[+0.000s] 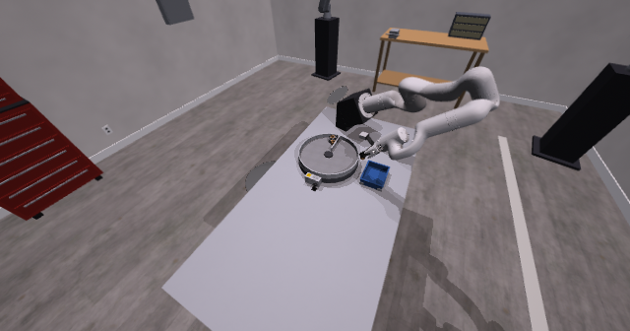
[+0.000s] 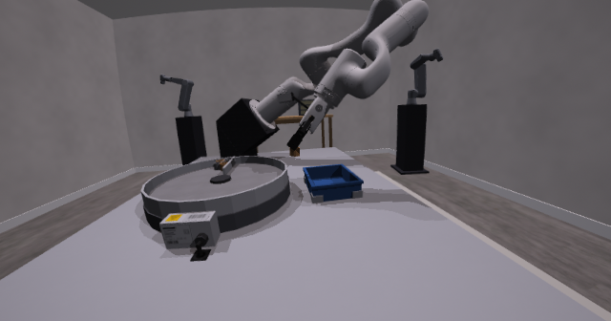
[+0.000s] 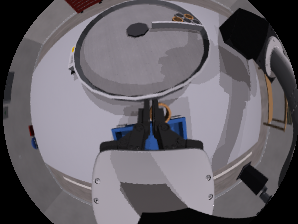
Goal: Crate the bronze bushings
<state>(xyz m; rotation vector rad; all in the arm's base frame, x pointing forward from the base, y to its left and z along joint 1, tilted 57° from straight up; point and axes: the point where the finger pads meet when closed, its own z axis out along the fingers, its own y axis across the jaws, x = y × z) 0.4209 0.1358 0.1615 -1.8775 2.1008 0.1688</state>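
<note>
My gripper is now 130 mm above the blue crate and 110 mm to the right of it. From my hand the other things lie so: grey turning table: 230 mm to the right, 110 mm below, 60 mm ahead.
</note>
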